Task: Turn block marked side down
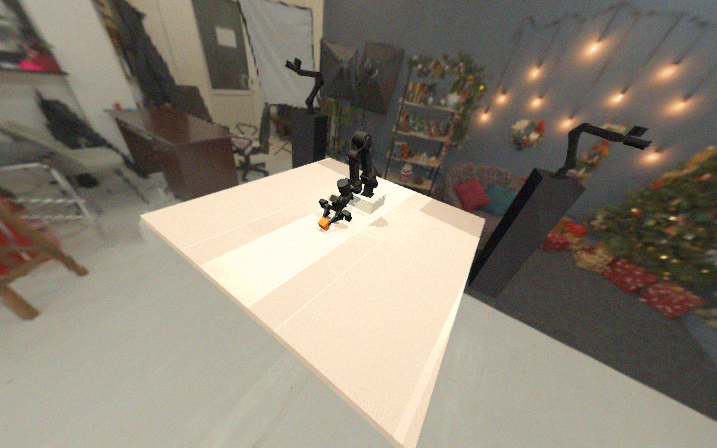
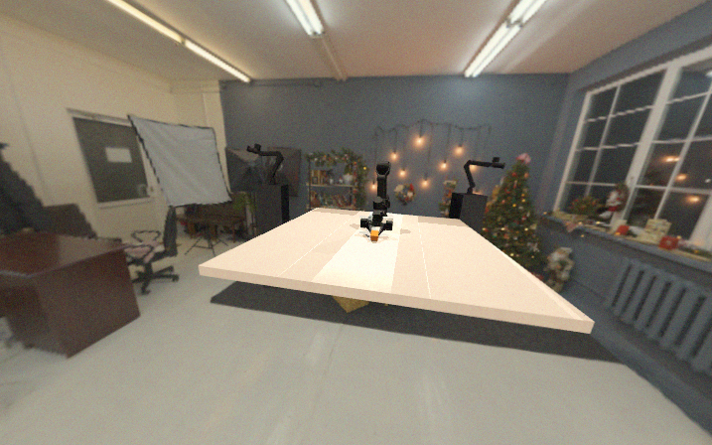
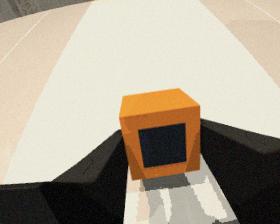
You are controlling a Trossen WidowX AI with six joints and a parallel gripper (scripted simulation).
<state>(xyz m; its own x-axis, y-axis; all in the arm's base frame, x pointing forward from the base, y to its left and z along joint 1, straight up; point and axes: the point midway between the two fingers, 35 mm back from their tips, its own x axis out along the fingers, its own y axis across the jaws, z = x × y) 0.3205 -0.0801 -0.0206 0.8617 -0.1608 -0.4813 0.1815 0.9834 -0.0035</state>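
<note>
Now: gripper tip right at the orange block.
</note>
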